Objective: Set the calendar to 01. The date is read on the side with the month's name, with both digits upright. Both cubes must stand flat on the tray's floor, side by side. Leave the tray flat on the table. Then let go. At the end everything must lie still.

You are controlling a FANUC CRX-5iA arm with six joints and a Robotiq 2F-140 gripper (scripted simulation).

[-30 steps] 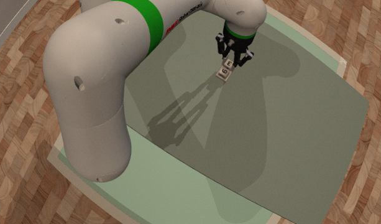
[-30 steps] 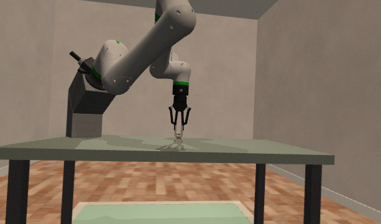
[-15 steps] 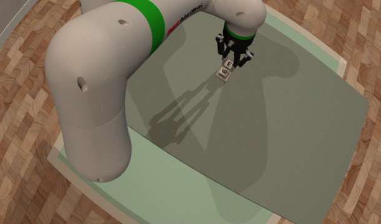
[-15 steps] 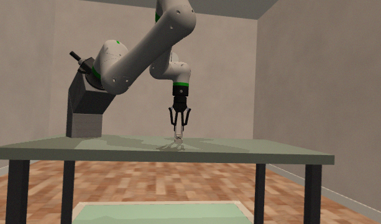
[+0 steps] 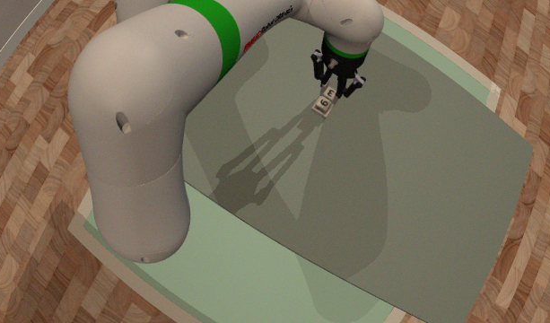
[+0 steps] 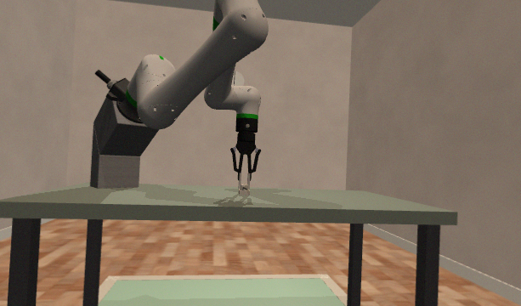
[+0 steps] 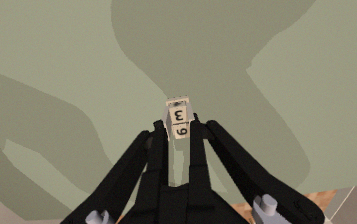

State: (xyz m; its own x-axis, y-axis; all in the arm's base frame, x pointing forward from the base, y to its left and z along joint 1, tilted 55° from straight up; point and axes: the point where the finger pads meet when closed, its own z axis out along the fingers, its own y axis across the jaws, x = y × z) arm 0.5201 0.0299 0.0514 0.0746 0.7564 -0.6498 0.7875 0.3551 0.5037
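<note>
Right now the calendar tray is 2 cm to the right of my hand and 4 cm below it.
</note>
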